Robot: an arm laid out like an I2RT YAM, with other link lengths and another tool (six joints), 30 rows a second.
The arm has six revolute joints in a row. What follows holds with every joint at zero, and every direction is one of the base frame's. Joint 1 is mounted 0.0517 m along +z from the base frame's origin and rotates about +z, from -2.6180 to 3.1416 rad. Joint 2 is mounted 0.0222 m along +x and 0.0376 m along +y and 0.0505 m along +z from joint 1 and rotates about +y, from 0.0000 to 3.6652 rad. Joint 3 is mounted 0.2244 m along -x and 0.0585 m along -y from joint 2 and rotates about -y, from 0.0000 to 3.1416 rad. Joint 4 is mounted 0.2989 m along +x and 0.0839 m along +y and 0.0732 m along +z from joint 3 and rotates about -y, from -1.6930 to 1.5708 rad. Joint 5 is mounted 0.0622 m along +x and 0.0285 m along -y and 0.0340 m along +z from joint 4 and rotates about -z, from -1.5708 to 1.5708 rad. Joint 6 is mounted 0.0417 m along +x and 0.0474 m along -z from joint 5 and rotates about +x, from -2.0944 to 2.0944 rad. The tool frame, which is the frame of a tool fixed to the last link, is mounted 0.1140 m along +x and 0.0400 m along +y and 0.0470 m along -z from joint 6; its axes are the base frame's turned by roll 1.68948, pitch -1.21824 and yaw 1.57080 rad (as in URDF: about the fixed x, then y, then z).
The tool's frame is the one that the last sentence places.
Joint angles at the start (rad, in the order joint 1, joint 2, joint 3, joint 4, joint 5, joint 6): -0.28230 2.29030 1.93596 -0.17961 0.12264 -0.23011
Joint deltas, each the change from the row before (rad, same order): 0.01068 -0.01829 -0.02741 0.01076 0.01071 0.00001; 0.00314 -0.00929 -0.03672 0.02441 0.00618 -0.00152; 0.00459 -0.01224 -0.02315 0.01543 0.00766 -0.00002; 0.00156 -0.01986 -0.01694 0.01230 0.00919 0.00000; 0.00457 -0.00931 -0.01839 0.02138 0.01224 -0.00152; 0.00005 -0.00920 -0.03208 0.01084 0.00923 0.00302; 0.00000 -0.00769 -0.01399 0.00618 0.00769 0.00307; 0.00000 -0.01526 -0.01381 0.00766 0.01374 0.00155
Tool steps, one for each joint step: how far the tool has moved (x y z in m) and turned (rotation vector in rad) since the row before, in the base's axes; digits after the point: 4 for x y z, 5 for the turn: -0.0020 0.0058 0.0001 -0.00568 -0.00009 0.00145; -0.0030 0.0018 -0.0075 -0.00342 0.00429 -0.00141; -0.0015 0.0021 -0.0009 -0.00496 -0.00333 -0.00200; -0.0009 -0.0003 0.0060 -0.00839 -0.01350 -0.00640; 0.0000 0.0009 0.0004 -0.01013 -0.00978 -0.00538; -0.0050 0.0000 -0.0075 0.00110 0.01162 -0.00946; -0.0019 -0.0006 -0.0008 -0.00124 -0.00012 -0.00818; -0.0016 -0.0017 0.0039 -0.00761 -0.00772 -0.01273
